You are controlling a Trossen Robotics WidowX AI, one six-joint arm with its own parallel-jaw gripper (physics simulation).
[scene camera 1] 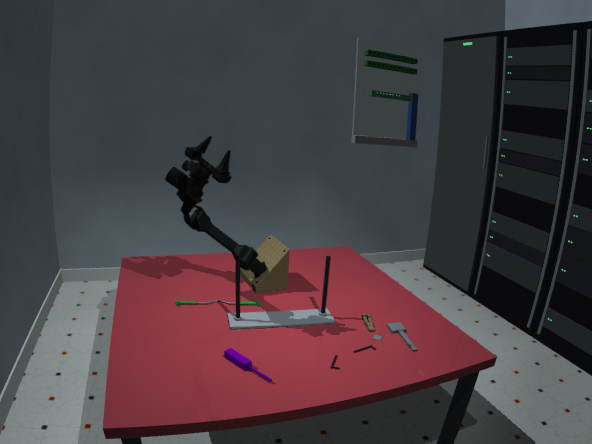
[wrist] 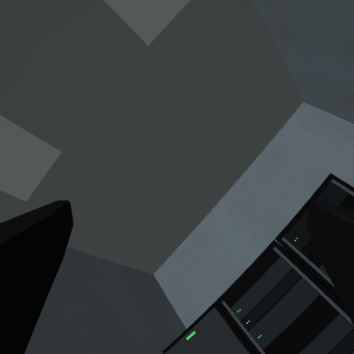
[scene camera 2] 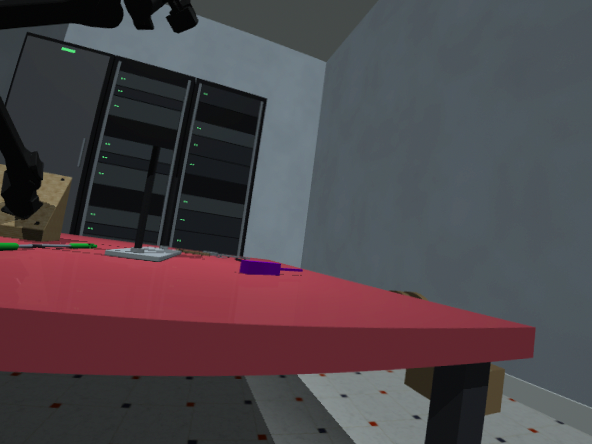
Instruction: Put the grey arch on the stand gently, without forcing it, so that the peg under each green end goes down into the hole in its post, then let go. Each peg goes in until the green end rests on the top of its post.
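Where they show: gripper, between the fingertips: [scene camera 1: 220, 143] [wrist: 192, 213]; arm's base, origin of its link: [scene camera 1: 260, 270] [scene camera 2: 22, 207].
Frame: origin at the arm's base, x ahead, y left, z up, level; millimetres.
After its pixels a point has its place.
The grey arch [scene camera 1: 188, 303] @(x 167, y -326, z -71 mm) [scene camera 2: 82, 245] @(x 188, y -82, z -69 mm) lies flat on the table, left of and behind the stand, with a green length at each end. In scene camera 1 its right green end shows behind the left post [scene camera 1: 237, 287] @(x 331, y -145, z 71 mm). The stand has a light grey base [scene camera 1: 280, 320] @(x 351, y 14, z -65 mm) [scene camera 2: 142, 255] @(x 343, y -178, z -67 mm) and two upright black posts, the right one [scene camera 1: 325, 285] @(x 340, y 182, z 65 mm) farther along the base. The holes in the post tops are too small to see. My gripper [scene camera 1: 219, 144] @(x 298, y -210, z 575 mm) [wrist: 192, 213] @(x 298, y -210, z 575 mm) is open and empty, high above the table, fingers pointing upward. The arch does not show in the wrist view.
The arm's wooden wedge mount [scene camera 1: 279, 275] @(x 58, y 74, z -5 mm) [scene camera 2: 57, 210] @(x 63, y 41, z 6 mm) stands behind the stand. A purple tool [scene camera 1: 237, 359] @(x 614, y -185, z -52 mm) [scene camera 2: 260, 268] @(x 593, y -202, z -63 mm) lies in front. A tan peg-like piece [scene camera 1: 368, 322] @(x 432, y 338, z -63 mm), a grey hammer [scene camera 1: 396, 327] @(x 496, y 429, z -64 mm), a small grey piece [scene camera 1: 377, 338] @(x 538, y 330, z -74 mm) and two black angled pieces lie to the right.
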